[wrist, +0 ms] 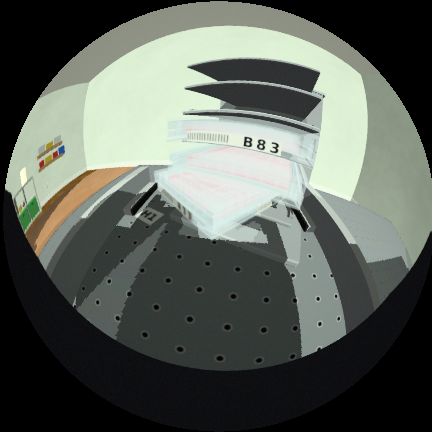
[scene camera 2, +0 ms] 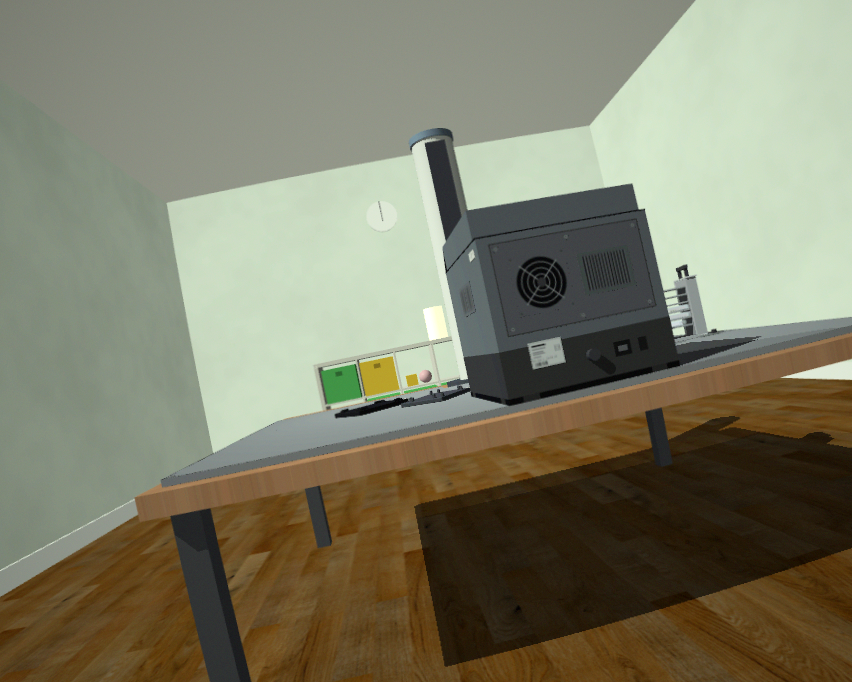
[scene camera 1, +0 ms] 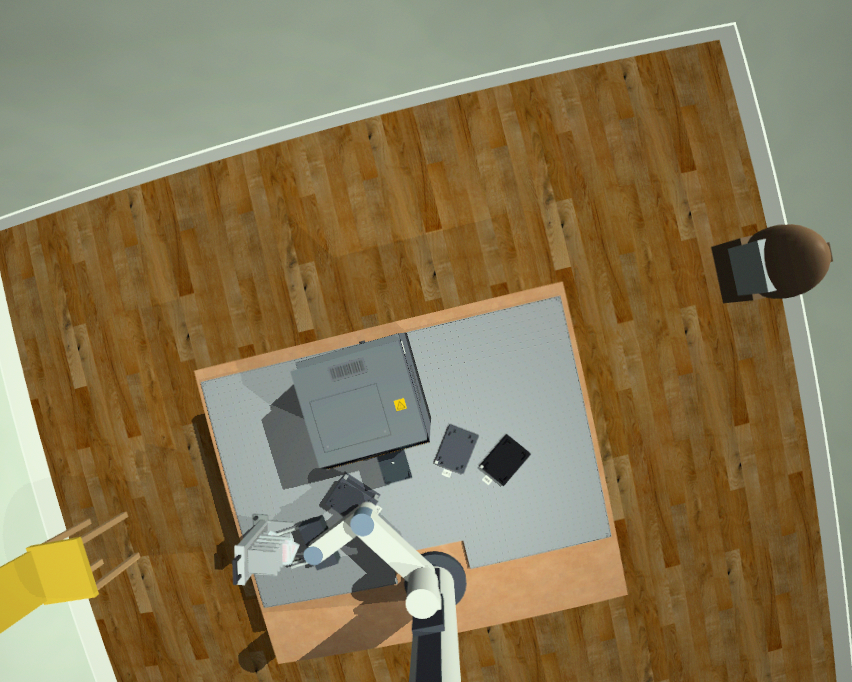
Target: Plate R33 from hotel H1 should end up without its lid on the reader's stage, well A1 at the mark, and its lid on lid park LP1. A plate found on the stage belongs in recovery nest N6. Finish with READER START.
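Places are measured from the arm's base along level axes (x ahead, y left, z up), in metres.
Pixels of known places: gripper, fingertip midpoint: [wrist: 222, 178] [scene camera 1: 285, 549].
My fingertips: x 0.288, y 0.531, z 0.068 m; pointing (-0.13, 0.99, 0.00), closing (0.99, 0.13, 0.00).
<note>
For each thing: its middle in the pictures, then the offset to it from my fingertips. "spot": a spot on its surface instead.
- hotel at the middle of its body: [wrist: 264, 121] [scene camera 2: 676, 304] [scene camera 1: 260, 553] 0.033 m ahead, 0.064 m left, 0.056 m up
- lowest clear plate at the middle of its body: [wrist: 237, 172] [scene camera 1: 280, 548] 0.011 m ahead, 0.017 m left, 0.002 m up
- middle plate at the middle of its body: [wrist: 253, 150] 0.023 m ahead, 0.025 m left, 0.023 m up
- plate B83 at a spot on its surface: [wrist: 234, 140] spot: 0.010 m ahead, 0.039 m right, 0.037 m up
- H1 tag at the middle of its body: [wrist: 148, 214] 0.086 m back, 0.001 m left, 0.055 m down
- reader at the middle of its body: [scene camera 2: 545, 300] [scene camera 1: 369, 395] 0.534 m ahead, 0.502 m right, 0.119 m up
- dark grey fixture at the middle of its body: [scene camera 2: 436, 395] [scene camera 1: 456, 449] 0.231 m ahead, 0.739 m right, 0.045 m down
- black fixture at the middle of its body: [scene camera 2: 371, 407] [scene camera 1: 505, 460] 0.146 m ahead, 0.911 m right, 0.046 m down
- dark fixture at the middle of its body: [scene camera 1: 352, 499] 0.135 m ahead, 0.306 m right, 0.020 m down
My gripper [wrist: 222, 178] [scene camera 1: 293, 551] is open at the hotel [scene camera 1: 245, 560] [scene camera 2: 690, 305] [wrist: 316, 112], with its fingertips on either side of the lowest clear plate [wrist: 212, 212], which has a corner towards the camera. That plate's label is too dark to read. A middle plate [wrist: 240, 162] and plate B83 [wrist: 234, 140] are above it. An H1 tag [wrist: 149, 215] shows beside the left finger. The reader [scene camera 1: 355, 412] [scene camera 2: 568, 284] stands at the back, and its stage [scene camera 1: 395, 466] sticks out in front; no plate shows on its visible part.
A dark grey fixture [scene camera 1: 455, 449] and a black fixture [scene camera 1: 504, 460] lie right of the stage; their tags are unreadable. Another dark fixture [scene camera 1: 342, 492] lies near the arm's elbow [scene camera 1: 362, 520]. The arm's column [scene camera 2: 444, 199] rises behind the reader. Empty hotel shelves [wrist: 270, 97] are above B83.
</note>
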